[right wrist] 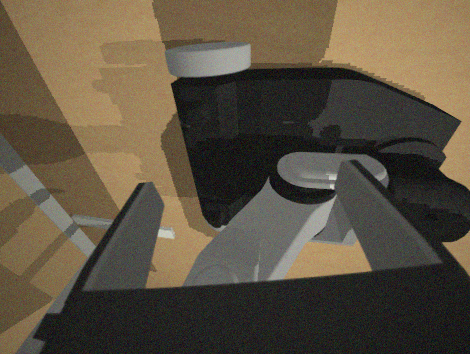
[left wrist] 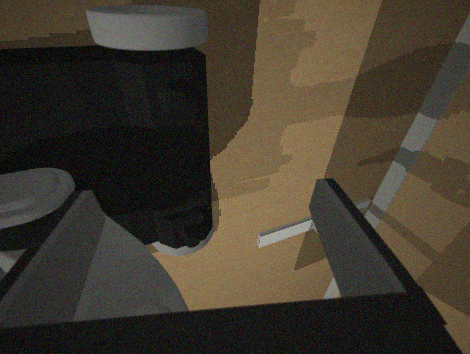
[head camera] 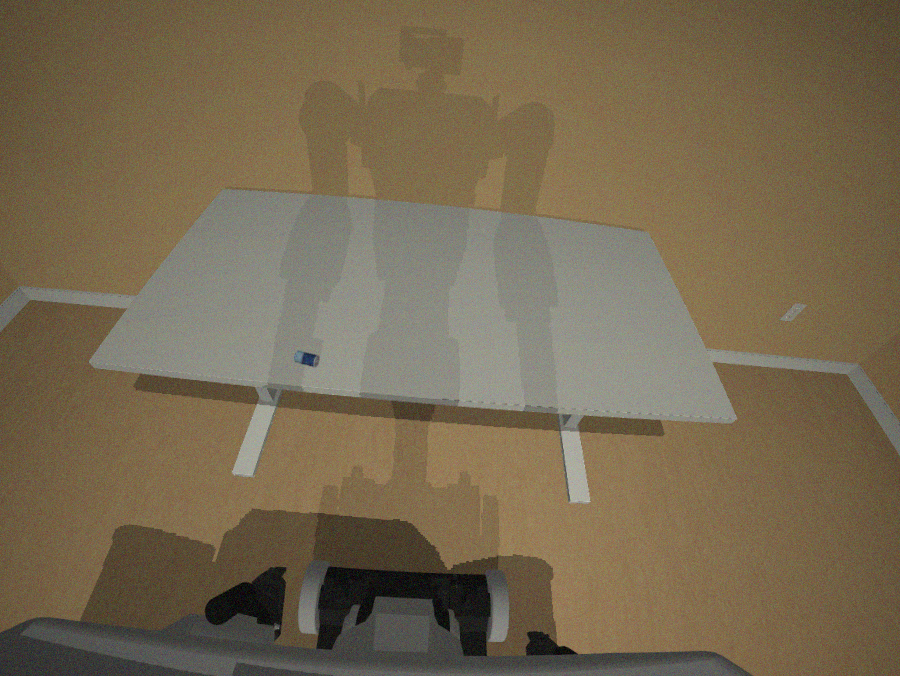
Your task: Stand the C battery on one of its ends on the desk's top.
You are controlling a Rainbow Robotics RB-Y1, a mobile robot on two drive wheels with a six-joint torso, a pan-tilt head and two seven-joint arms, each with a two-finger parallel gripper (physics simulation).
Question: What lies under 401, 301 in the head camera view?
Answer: A desk.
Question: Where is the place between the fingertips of my right gripper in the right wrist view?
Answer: At 245, 184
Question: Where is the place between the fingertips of my left gripper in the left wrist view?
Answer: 209, 198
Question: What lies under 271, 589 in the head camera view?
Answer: My left gripper.
